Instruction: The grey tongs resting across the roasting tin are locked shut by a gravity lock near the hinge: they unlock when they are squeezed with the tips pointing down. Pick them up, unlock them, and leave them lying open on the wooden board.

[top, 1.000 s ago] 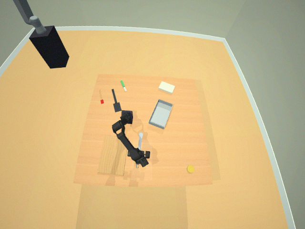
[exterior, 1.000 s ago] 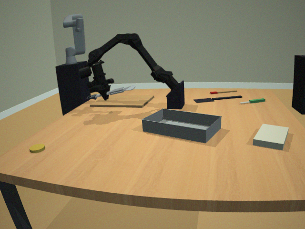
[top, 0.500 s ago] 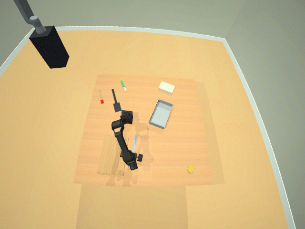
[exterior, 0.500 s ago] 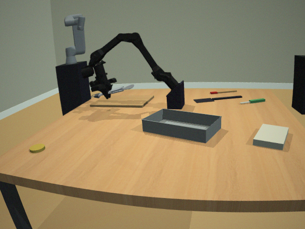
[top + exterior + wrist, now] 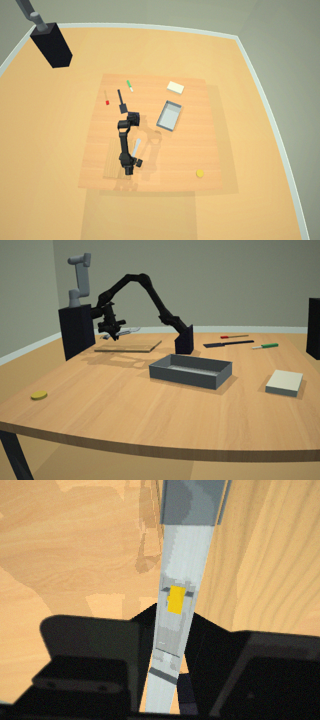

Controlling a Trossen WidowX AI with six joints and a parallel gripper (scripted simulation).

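Now: gripper tip 120 mm past the wooden board, 30 mm to the right of it and 70 mm above it. Round my gripper tip: grey roasting tin (390 mm ahead, 430 mm to the left, 50 mm below); then dark spatula (100 mm behind, 630 mm to the left, 70 mm below); then yellow lock piece (10 mm behind, 30 mm to the right, 30 mm above).
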